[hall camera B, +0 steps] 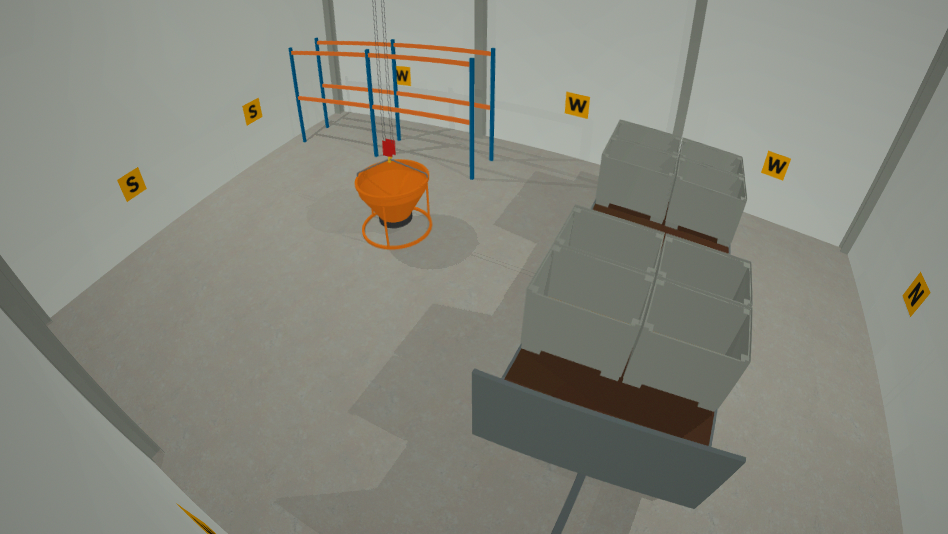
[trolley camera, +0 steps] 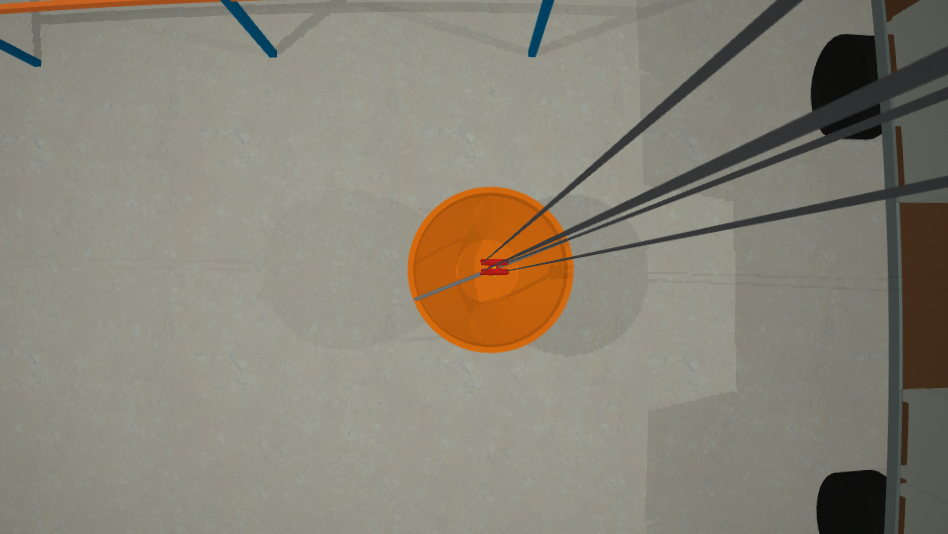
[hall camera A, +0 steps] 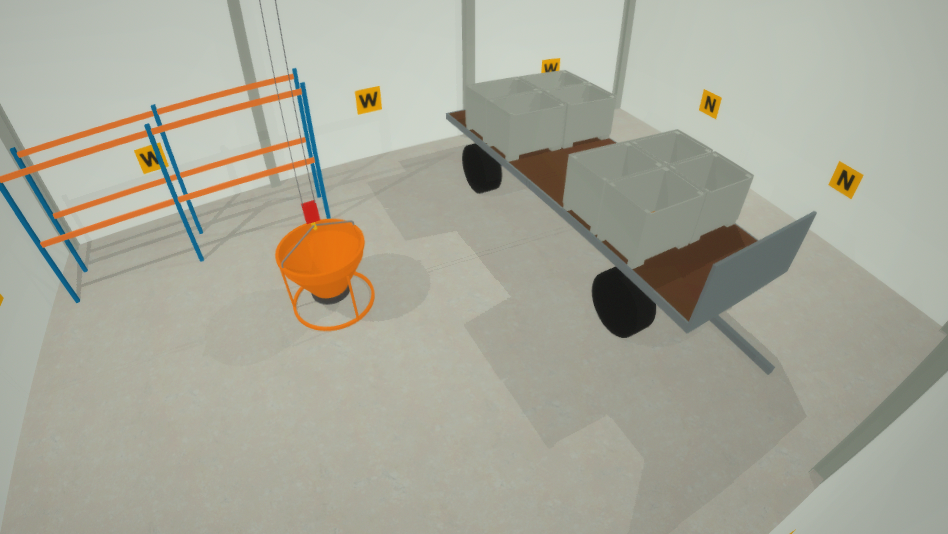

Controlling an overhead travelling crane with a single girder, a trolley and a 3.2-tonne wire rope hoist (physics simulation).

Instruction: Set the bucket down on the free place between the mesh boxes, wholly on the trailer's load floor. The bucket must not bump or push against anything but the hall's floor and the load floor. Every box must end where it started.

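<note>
An orange bucket (hall camera A: pixel 323 255) (hall camera B: pixel 392 189) (trolley camera: pixel 490 325), a cone on a ring frame, is upright and apart from the trailer. My hook (hall camera A: pixel 314 226) (hall camera B: pixel 389 159), under the red hook block (hall camera A: pixel 310 211) (hall camera B: pixel 388 147) (trolley camera: pixel 494 267), holds the top of its grey bail. Whether the foot ring touches the hall's floor I cannot tell. The trailer's brown load floor (hall camera A: pixel 543 165) (hall camera B: pixel 613 404) (trolley camera: pixel 925 298) carries grey mesh boxes in a far group (hall camera A: pixel 537 129) (hall camera B: pixel 636 179) and a near group (hall camera A: pixel 636 212) (hall camera B: pixel 583 331), with a bare stretch between them.
A rack with blue posts (hall camera A: pixel 173 192) (hall camera B: pixel 471 119) (trolley camera: pixel 540 29) and orange beams stands at the west wall, near the bucket. The trailer has a grey side rail (trolley camera: pixel 893 298), black wheels (hall camera A: pixel 623 301) (trolley camera: pixel 845 86), a headboard (hall camera A: pixel 756 271) (hall camera B: pixel 597 437) and a drawbar (hall camera A: pixel 743 343).
</note>
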